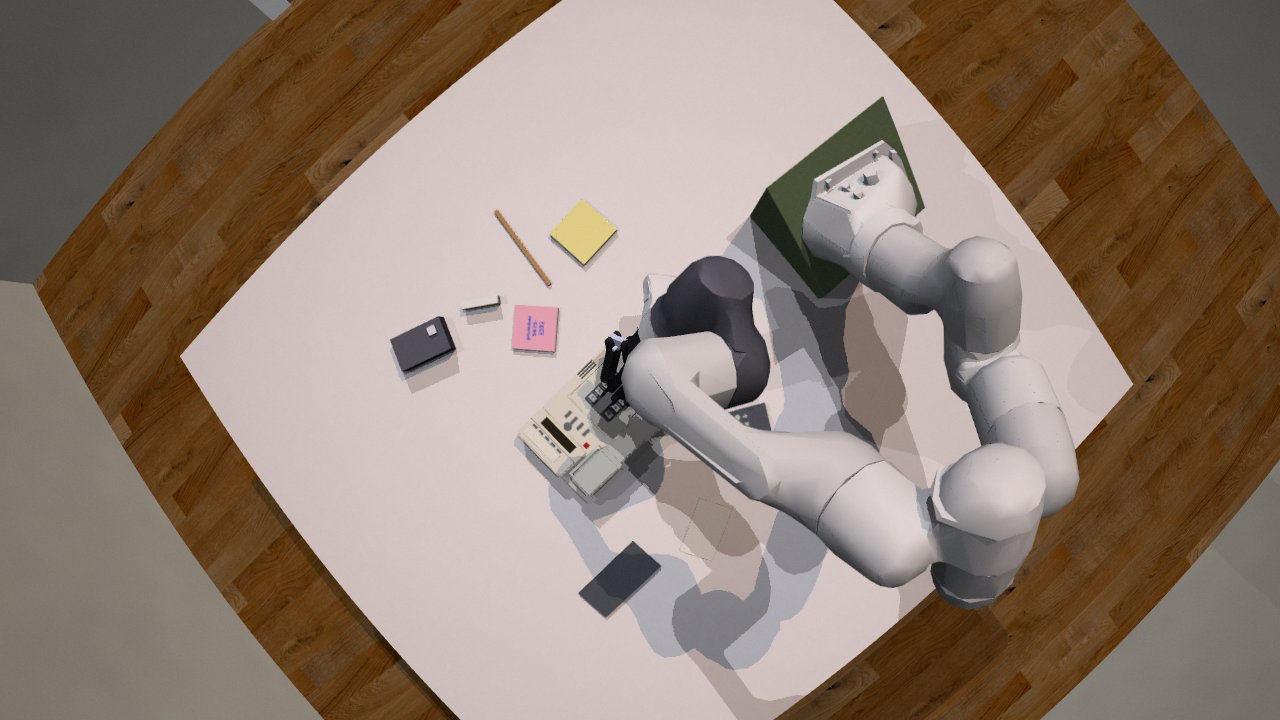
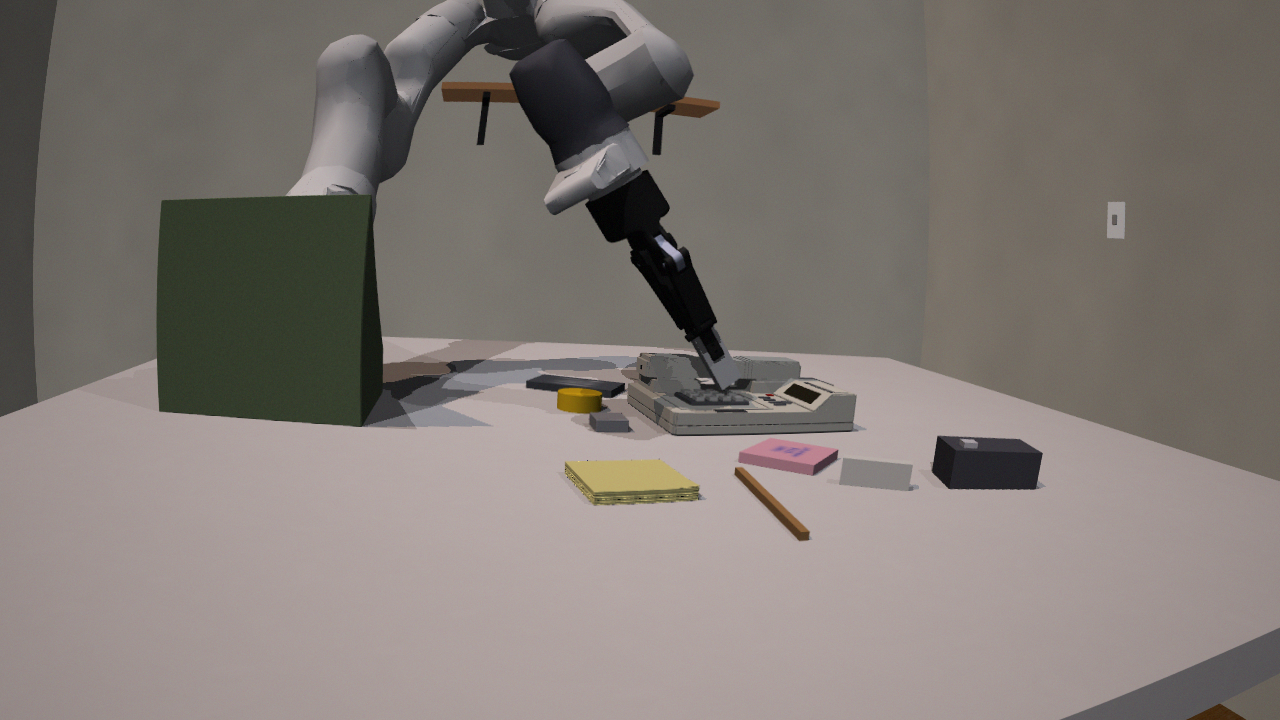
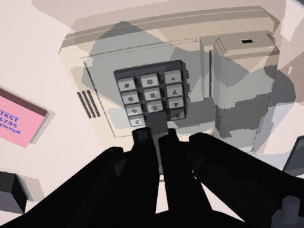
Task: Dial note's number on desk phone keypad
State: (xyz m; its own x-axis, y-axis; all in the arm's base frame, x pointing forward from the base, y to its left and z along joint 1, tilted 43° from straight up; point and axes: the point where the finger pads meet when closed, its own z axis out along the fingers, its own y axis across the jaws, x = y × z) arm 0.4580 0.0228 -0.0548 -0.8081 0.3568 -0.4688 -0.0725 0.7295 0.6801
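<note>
My gripper is now 30 mm short of the handset, 70 mm to the right of it and 20 mm above it. The rest, counted from my hand: pink note 20 mm ahead, 170 mm to the right, 70 mm below; grey block 120 mm behind, 40 mm to the right, 60 mm below; white block 70 mm ahead, 260 mm to the right, 60 mm below.
</note>
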